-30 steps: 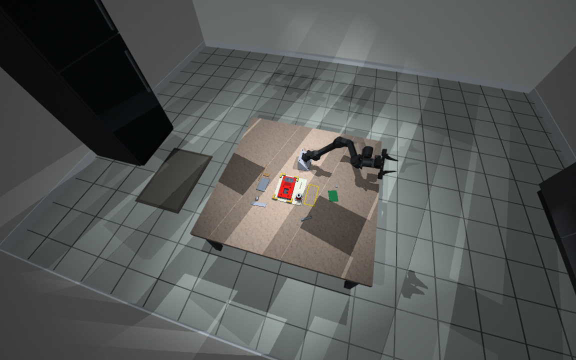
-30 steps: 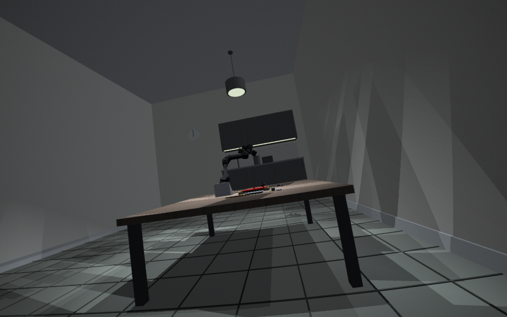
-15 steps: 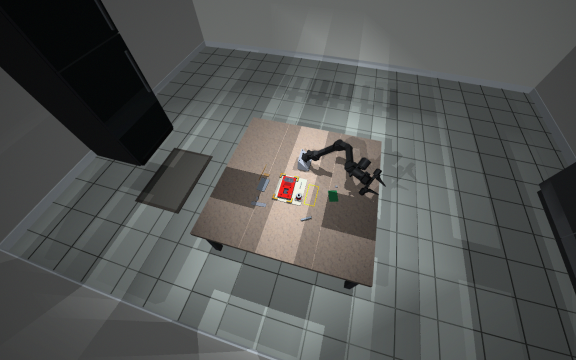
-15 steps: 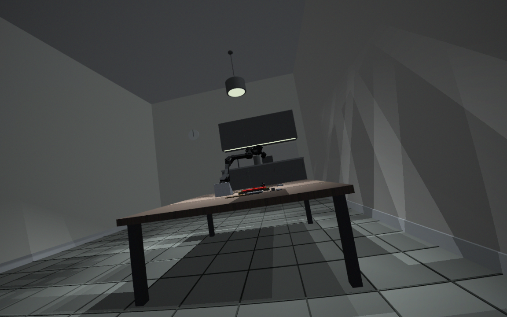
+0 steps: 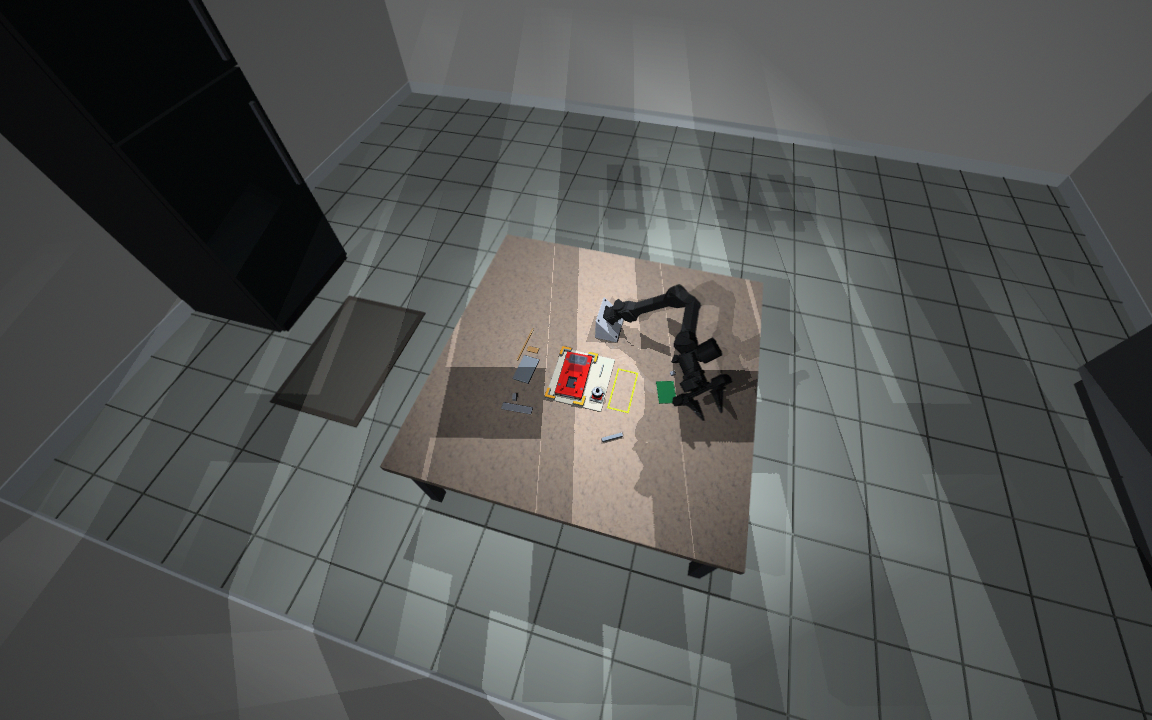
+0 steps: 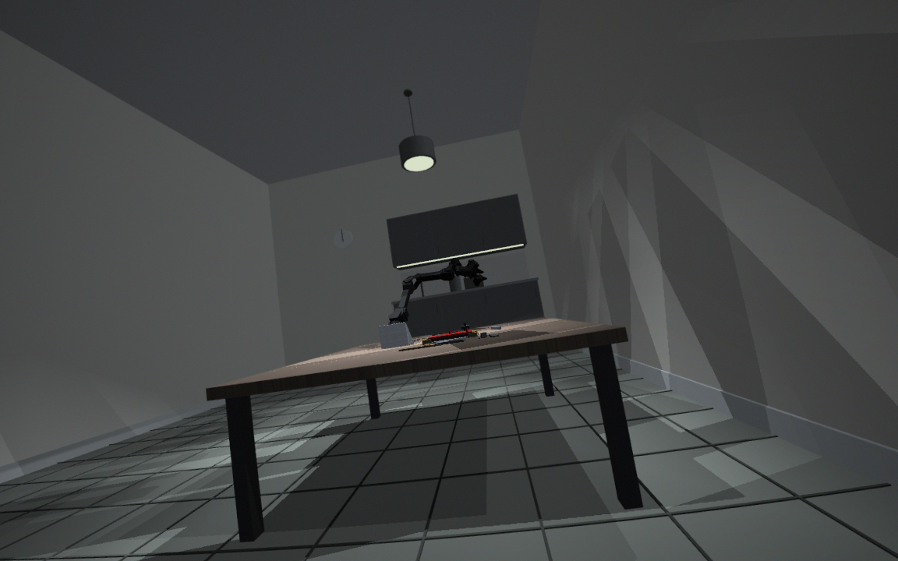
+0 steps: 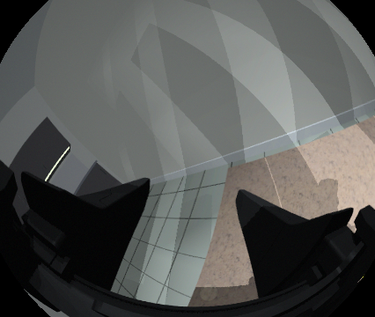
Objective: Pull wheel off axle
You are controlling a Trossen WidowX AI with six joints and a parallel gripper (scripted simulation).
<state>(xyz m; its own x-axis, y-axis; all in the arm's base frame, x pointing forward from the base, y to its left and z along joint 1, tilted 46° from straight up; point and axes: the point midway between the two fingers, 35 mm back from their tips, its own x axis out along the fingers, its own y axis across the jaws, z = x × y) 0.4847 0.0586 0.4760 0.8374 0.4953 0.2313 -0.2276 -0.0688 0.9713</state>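
My gripper tip is 380 mm to the left of the dark wheel, 290 mm above it and 170 mm past it. Round my gripper tip: grey bar (320 mm below, 290 mm to the right, 10 mm behind); then green tile (320 mm below, 250 mm behind, 110 mm to the right).
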